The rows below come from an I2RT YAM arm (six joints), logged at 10 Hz.
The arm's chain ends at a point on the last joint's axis. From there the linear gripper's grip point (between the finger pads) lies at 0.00 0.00 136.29 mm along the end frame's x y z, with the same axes.
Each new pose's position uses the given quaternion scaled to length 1; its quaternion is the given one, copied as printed.
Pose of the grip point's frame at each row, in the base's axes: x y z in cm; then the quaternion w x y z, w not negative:
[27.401, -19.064, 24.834, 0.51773, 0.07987, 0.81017, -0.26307]
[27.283, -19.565, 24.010, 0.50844, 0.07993, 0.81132, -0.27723]
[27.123, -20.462, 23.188, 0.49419, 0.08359, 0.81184, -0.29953]
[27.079, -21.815, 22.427, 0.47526, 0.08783, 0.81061, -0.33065]
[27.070, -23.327, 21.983, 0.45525, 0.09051, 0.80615, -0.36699]
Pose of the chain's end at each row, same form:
[16.540, -12.127, 29.270, 0.51773, 0.07987, 0.81017, -0.26307]
[16.643, -12.326, 28.498, 0.50844, 0.07993, 0.81132, -0.27723]
[16.870, -12.708, 27.715, 0.49419, 0.08359, 0.81184, -0.29953]
[17.369, -13.371, 26.919, 0.47526, 0.08783, 0.81061, -0.33065]
[17.972, -14.140, 26.292, 0.45525, 0.09051, 0.80615, -0.36699]

